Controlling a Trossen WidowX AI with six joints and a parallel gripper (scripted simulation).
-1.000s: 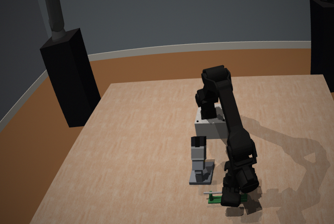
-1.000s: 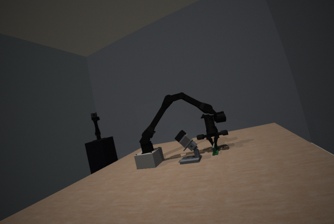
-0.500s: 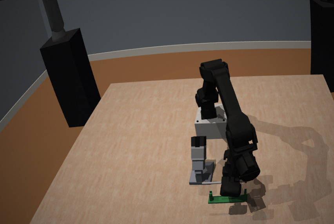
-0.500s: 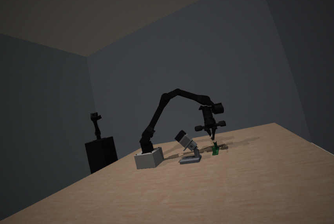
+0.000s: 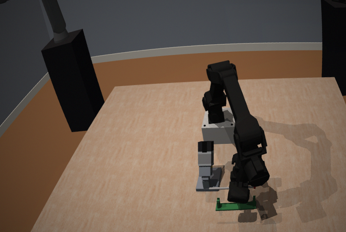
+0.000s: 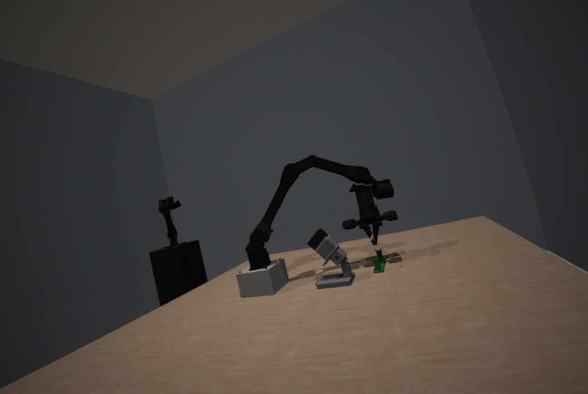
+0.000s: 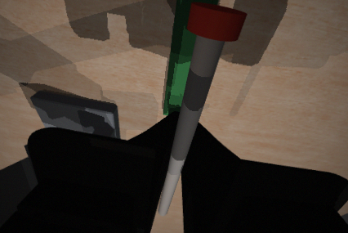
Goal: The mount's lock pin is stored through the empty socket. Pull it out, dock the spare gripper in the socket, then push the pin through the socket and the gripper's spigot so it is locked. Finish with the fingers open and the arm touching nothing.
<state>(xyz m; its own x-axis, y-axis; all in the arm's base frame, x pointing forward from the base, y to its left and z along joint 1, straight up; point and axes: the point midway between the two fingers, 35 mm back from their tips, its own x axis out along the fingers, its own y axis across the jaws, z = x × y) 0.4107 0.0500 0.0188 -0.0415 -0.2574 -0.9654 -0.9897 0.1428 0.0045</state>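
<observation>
The green cradle lies 5 cm below my gripper tip and 1 cm to the left of it. Round my gripper tip: grey mount 13 cm behind, 9 cm to the right, 2 cm below; spare gripper 15 cm behind, 9 cm to the right, 4 cm above.
</observation>
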